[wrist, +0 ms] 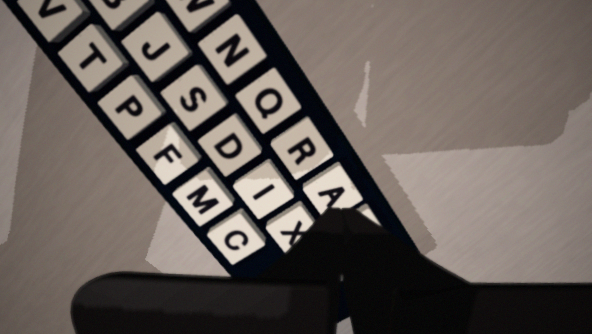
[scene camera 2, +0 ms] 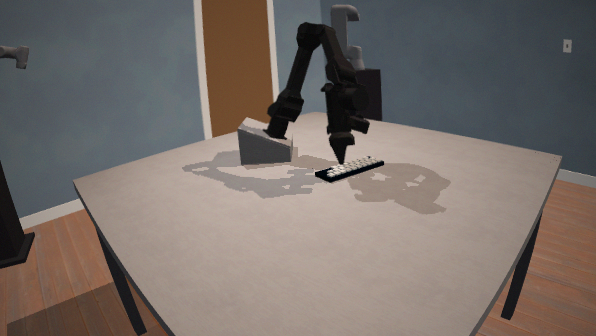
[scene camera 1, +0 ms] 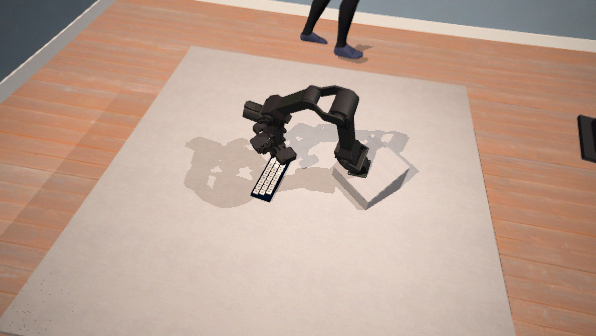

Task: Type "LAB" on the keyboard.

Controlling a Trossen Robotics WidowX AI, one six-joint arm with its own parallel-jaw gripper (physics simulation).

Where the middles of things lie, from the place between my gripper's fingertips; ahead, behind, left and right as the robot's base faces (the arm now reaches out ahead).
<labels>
Right now my hand is 5 cm to the right of the dark keyboard (scene camera 2: 353, 167), 3 cm above it and 2 cm past it.
</labels>
